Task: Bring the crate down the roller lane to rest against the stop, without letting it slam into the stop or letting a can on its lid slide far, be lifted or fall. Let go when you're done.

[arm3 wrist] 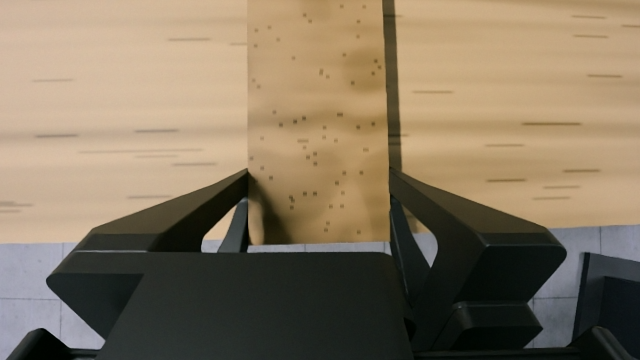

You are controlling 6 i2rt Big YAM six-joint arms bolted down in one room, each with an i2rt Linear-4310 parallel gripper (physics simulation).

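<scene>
A long tan block with dark specks [320,95] runs down the middle of the arm3 wrist view from the top edge, above the light wood table top. The arm3 gripper [319,171] is shut on this speckled block near its lower end. One finger is against each long side. Whether the block is a part of the lane, the stop or something else cannot be told. The crate, the can and the rollers cannot be made out. The other five grippers do not show.
The light wood table top [125,100] spans both sides of the block, and its edge crosses behind the fingers. A dark strip [392,100] runs along the block's right side. Grey tiled floor [30,270] lies beyond the edge. A dark boxy object [617,300] stands at the lower right.
</scene>
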